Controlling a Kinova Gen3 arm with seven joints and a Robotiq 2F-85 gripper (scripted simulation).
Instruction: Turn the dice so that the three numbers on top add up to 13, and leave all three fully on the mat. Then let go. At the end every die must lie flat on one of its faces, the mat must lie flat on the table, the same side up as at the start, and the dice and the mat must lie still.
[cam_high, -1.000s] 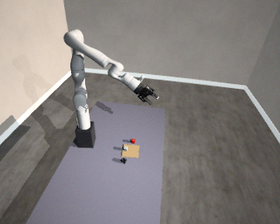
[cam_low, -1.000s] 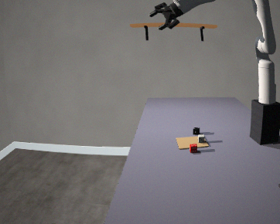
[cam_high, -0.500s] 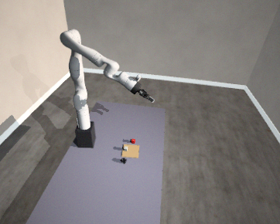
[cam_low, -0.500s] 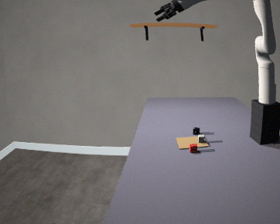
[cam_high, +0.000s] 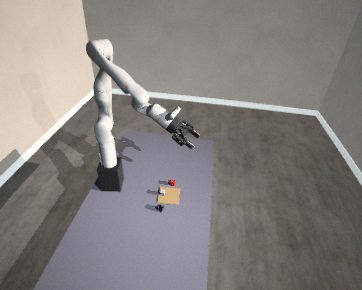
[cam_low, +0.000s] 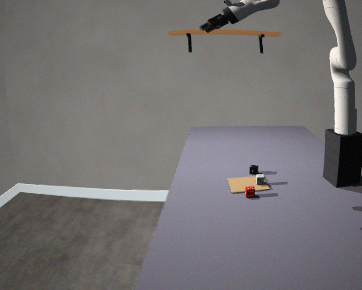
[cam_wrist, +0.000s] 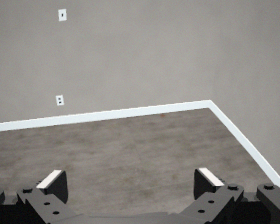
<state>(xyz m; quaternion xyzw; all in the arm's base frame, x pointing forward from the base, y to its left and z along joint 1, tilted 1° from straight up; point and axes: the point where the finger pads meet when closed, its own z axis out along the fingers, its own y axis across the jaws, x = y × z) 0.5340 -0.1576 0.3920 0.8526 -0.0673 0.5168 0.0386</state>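
The black die is 170 mm behind my hand, 20 mm to the left of it and 560 mm below it. Also, from my hand: tan mat: 140 mm behind, 140 mm to the left, 570 mm below; red die: 140 mm behind, 250 mm to the left, 560 mm below; white die: 190 mm behind, 140 mm to the left, 560 mm below.
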